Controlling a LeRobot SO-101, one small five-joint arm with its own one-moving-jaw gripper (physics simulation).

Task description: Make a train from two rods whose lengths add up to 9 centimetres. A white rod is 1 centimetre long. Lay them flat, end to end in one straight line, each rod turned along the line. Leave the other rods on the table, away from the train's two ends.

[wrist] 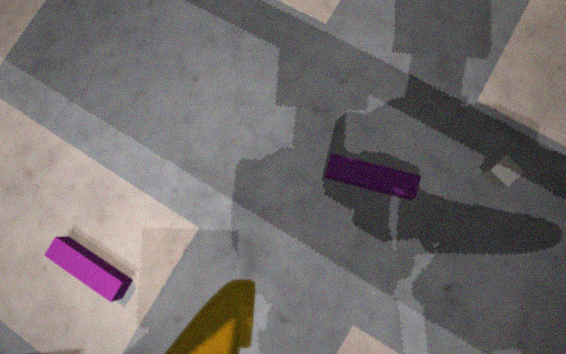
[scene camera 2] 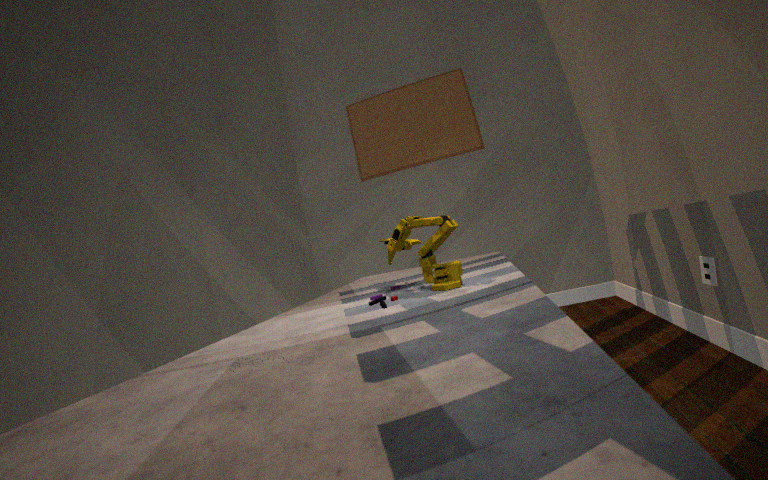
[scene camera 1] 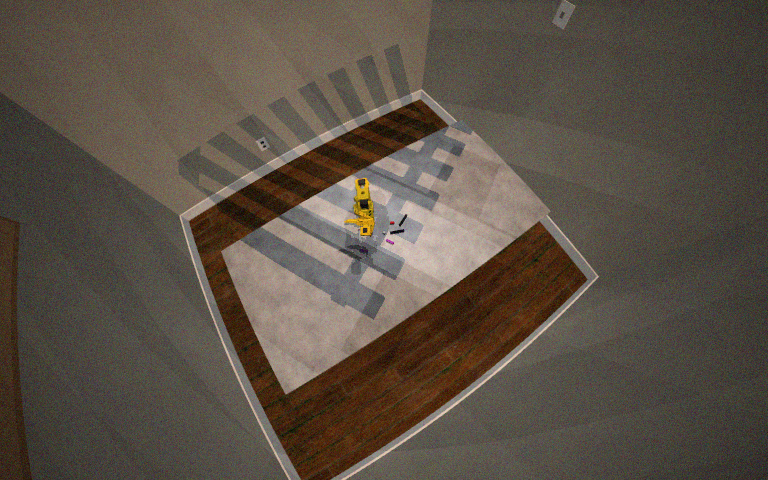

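Where they show: end effector, tool point: (wrist: 253, 304) (scene camera 2: 390, 263) (scene camera 1: 370, 235); arm's base, origin of the base link: (scene camera 2: 442, 287).
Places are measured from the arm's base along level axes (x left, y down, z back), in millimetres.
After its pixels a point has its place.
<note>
My gripper (scene camera 1: 356, 227) (scene camera 2: 404, 253) is fully open and empty, high above the table; in the wrist view one jaw (wrist: 222, 325) @[x -70, y -111, z -169 mm] shows. A dark purple rod (scene camera 1: 363, 250) @[x -126, y -10, z -182 mm] (scene camera 2: 396, 288) @[x -120, y -2, z -180 mm] (wrist: 372, 176) @[x -124, y -10, z -182 mm] lies flat in shadow beyond the jaw. A brighter purple rod (scene camera 1: 390, 241) @[x 11, y -10, z -216 mm] (scene camera 2: 376, 297) @[x 15, y -5, z -212 mm] (wrist: 85, 270) @[x 9, y -10, z -212 mm] lies flat, apart from it and at a different angle. A black rod (scene camera 1: 397, 231) @[x 71, y -8, z -190 mm] and another black rod (scene camera 1: 403, 219) @[x 134, y -10, z -152 mm] lie at an angle to each other, their near ends a little apart. A short red rod (scene camera 1: 391, 223) @[x 71, y -8, z -136 mm] (scene camera 2: 394, 298) @[x 83, y -7, z -131 mm] lies beside them.
A tiny pale piece (scene camera 1: 384, 232) @[x 13, y -8, z -158 mm] lies left of the black rods in the first scene view. The arm's base (scene camera 1: 361, 183) (scene camera 2: 447, 276) @[x 14, y -34, z 25 mm] stands behind the rods on the pale table (scene camera 1: 317, 339) @[x -531, y 0, z -429 mm] (scene camera 2: 254, 407) @[x 639, y 0, z -163 mm]. Striped shadows cross the table.
</note>
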